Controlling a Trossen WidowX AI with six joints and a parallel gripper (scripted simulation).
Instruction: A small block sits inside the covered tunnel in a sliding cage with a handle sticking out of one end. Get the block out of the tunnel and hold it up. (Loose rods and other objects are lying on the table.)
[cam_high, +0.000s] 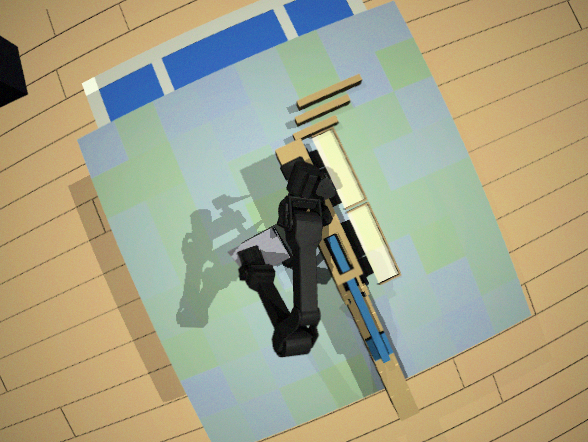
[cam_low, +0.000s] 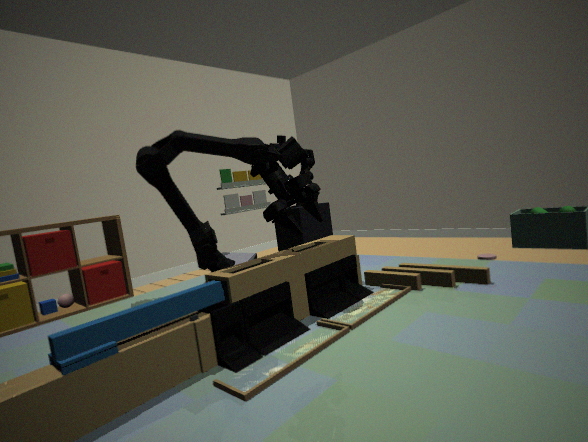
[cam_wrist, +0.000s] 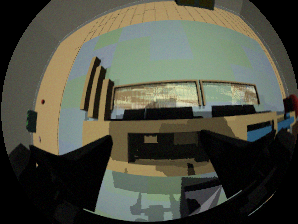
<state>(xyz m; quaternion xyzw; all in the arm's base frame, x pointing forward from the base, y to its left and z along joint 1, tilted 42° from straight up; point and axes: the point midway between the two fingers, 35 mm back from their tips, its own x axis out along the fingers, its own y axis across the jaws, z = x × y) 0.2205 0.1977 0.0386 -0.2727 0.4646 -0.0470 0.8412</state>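
Now: gripper tip 310 mm to the left of the tan covered tunnel, 140 mm above it and 40 mm short of it.
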